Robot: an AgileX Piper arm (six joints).
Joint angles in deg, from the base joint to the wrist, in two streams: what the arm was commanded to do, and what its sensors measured. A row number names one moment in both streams.
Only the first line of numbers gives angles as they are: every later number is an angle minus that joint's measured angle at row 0.
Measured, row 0:
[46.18 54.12 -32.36 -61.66 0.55 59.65]
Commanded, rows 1 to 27:
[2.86 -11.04 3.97 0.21 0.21 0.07]
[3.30 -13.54 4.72 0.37 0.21 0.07]
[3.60 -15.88 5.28 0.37 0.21 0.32]
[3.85 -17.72 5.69 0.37 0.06 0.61]
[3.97 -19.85 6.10 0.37 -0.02 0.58]
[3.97 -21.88 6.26 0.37 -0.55 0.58]
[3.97 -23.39 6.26 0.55 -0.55 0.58]
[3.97 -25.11 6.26 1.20 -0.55 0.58]
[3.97 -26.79 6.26 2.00 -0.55 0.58]
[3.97 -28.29 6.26 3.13 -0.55 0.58]
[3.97 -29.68 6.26 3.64 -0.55 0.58]
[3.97 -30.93 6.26 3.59 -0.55 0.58]
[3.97 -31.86 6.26 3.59 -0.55 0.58]
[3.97 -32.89 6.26 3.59 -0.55 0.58]
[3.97 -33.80 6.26 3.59 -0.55 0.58]
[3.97 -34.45 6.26 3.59 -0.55 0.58]
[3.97 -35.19 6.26 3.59 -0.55 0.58]
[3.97 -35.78 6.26 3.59 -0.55 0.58]
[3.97 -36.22 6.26 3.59 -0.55 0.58]
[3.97 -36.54 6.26 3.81 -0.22 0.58]
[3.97 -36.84 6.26 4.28 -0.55 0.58]
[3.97 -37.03 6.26 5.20 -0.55 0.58]
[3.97 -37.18 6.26 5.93 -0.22 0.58]
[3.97 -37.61 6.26 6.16 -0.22 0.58]
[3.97 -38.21 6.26 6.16 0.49 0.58]
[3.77 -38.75 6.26 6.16 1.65 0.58]
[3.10 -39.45 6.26 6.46 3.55 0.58]
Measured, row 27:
[3.73 -37.35 6.07 5.38 -0.14 0.40]
